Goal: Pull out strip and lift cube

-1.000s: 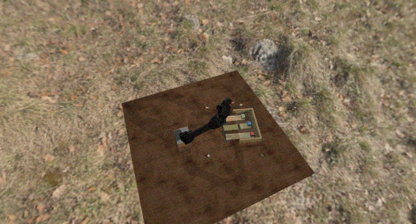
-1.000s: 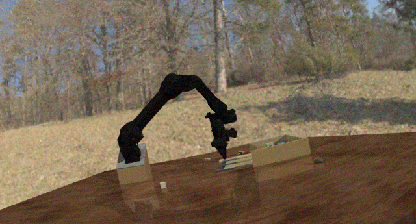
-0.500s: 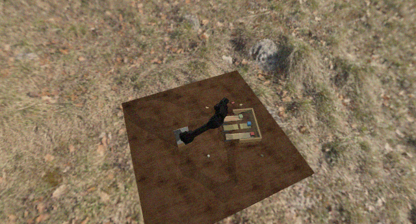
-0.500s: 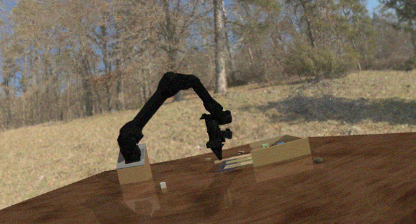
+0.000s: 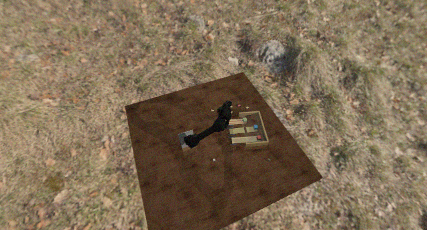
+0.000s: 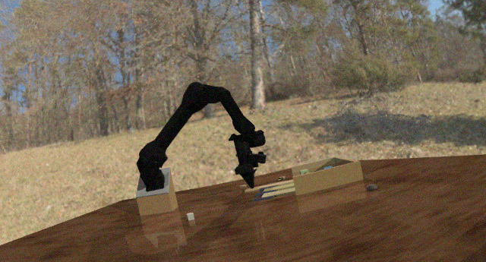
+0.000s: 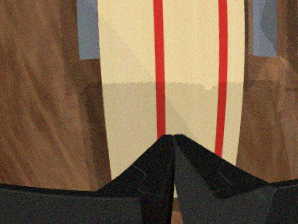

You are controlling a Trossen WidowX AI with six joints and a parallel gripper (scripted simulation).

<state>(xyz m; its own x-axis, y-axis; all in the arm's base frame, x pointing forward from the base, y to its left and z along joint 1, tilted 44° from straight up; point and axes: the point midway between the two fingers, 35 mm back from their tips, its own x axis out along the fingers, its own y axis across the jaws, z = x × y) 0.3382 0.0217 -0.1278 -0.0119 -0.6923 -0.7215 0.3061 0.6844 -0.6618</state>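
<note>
The green labelled cube is 200 mm ahead of my gripper tip, 70 mm to the right of it and 10 mm above it. Also, from my gripper tip: green-patterned strip 130 mm to the right, 90 mm ahead; pebble 480 mm to the right, 190 mm ahead; white block 300 mm to the right, 210 mm behind.
</note>
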